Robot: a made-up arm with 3 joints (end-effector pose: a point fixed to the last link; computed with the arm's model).
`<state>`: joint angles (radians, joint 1 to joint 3).
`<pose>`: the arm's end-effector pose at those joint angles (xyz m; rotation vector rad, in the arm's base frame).
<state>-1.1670 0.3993 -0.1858</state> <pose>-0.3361 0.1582 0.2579 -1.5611 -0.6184 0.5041</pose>
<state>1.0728 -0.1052 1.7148</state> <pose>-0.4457 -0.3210 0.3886 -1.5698 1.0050 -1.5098</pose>
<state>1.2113 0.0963 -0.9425</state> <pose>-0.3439 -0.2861 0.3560 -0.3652 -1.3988 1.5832</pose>
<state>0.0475 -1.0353 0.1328</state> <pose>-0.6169 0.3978 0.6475 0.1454 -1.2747 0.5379</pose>
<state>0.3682 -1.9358 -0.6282</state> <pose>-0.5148 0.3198 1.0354 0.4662 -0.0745 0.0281</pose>
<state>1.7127 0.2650 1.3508</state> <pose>-0.0910 -0.3287 0.3348 -1.3755 0.5858 -1.2862</pose>
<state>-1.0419 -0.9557 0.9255</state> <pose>-0.0818 0.5900 0.5573 -0.6298 -1.9145 0.2845</pose>
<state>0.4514 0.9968 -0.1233</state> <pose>-0.1294 -0.3115 0.4071 -1.0540 -1.7604 2.2679</pose>
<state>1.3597 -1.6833 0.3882</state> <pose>-0.6134 -0.1656 1.0403 1.2882 -0.5688 0.9804</pose>
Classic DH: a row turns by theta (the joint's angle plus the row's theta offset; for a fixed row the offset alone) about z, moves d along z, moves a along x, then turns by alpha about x. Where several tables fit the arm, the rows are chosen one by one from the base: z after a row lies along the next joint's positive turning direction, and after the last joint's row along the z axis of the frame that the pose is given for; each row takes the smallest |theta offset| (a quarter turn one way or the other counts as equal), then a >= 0, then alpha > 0; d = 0 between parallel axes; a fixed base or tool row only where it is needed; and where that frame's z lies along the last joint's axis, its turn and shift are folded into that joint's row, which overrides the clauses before.
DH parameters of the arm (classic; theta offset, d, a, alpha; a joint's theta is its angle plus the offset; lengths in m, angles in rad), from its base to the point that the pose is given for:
base (fixed): -0.1504 0.7025 -0.1757 -0.1628
joint 1: -0.8384 0.0187 -0.0767 1.3058
joint 2: -0.1298 0.3072 -0.1024 -1.1992
joint 3: -0.1549 -0.5061 -0.036 1.3683
tool (fixed): 2.7613 0.0023 0 0

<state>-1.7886 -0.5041 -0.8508</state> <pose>0.1783 0.3022 0.4022 -1.1344 -0.1796 -1.3634</pose>
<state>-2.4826 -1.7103 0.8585</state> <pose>0.3364 -0.0173 1.0010 -1.8965 -1.7201 -1.4543</pose>
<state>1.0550 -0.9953 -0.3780</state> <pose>-0.7189 -0.1369 0.7128 0.4039 -0.7067 1.2681</pose>
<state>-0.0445 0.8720 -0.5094</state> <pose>-0.2945 -0.2589 0.3769 -1.5520 -1.3210 1.4213</pose>
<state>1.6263 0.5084 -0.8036</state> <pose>-0.0716 -0.2265 0.3218 0.0268 -2.0089 1.9959</pose>
